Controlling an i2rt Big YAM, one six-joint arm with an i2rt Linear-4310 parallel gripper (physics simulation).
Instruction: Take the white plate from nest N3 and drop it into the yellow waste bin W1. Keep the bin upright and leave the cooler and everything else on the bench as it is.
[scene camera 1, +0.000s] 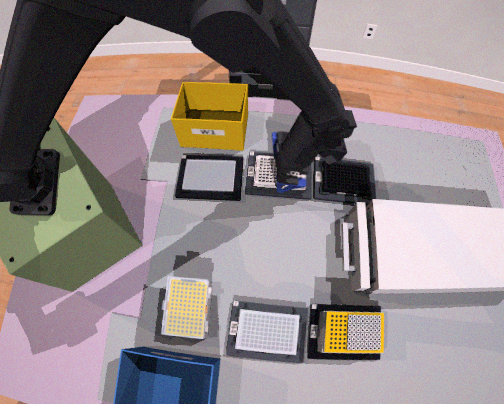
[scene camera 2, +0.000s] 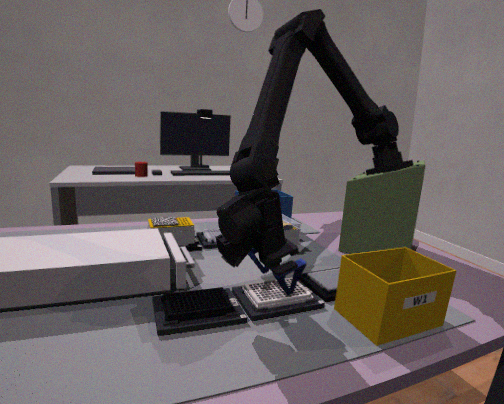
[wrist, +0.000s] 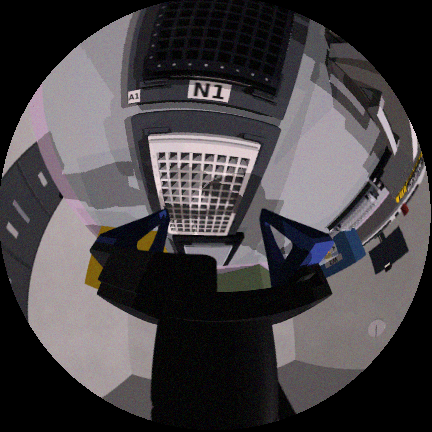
Labels:
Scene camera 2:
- my gripper: 277, 282
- yellow waste bin W1: 387, 295
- white plate: 269, 294
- white box unit: 56, 269

